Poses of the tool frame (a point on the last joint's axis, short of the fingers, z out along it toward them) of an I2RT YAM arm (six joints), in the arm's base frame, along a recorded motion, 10 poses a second.
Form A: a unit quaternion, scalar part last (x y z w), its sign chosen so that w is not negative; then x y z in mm.
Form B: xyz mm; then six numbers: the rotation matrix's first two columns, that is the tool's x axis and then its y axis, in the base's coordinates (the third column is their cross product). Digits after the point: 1 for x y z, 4 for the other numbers.
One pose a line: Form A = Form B
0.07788 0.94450 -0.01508 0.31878 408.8 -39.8 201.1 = 408.8 -39.8 201.1 -0.7846 0.1375 -0.6045 0.1567 0.9874 0.0212
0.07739 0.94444 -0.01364 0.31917 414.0 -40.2 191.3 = 414.0 -40.2 191.3 -0.7843 0.1375 -0.6050 0.1549 0.9876 0.0236
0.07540 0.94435 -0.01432 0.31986 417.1 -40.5 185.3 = 417.1 -40.5 185.3 -0.7840 0.1332 -0.6063 0.1516 0.9882 0.0212
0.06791 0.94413 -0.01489 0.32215 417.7 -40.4 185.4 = 417.7 -40.4 185.4 -0.7832 0.1186 -0.6103 0.1378 0.9903 0.0156
